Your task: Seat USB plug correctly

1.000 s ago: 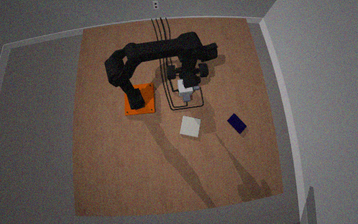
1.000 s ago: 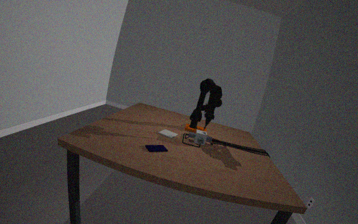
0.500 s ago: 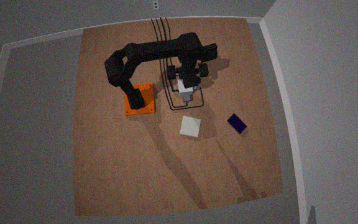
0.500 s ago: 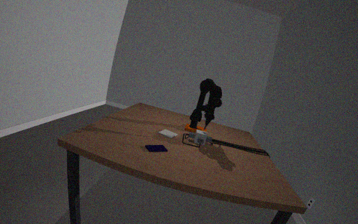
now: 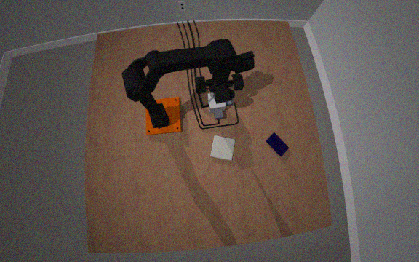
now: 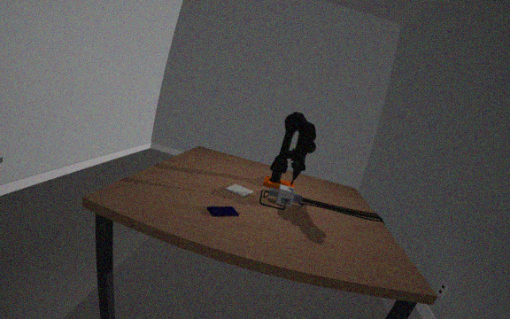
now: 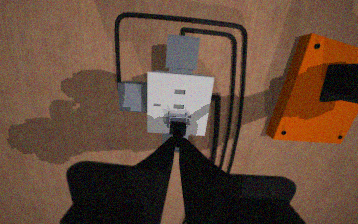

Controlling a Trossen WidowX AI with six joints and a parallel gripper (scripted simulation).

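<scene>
My gripper tip is now 2 cm above the dark USB plug. Also, from my gripper tip: flat white block: 24 cm to the right, 12 cm below, 4 cm behind; dark blue block: 31 cm to the right, 24 cm ahead, 12 cm below.
</scene>
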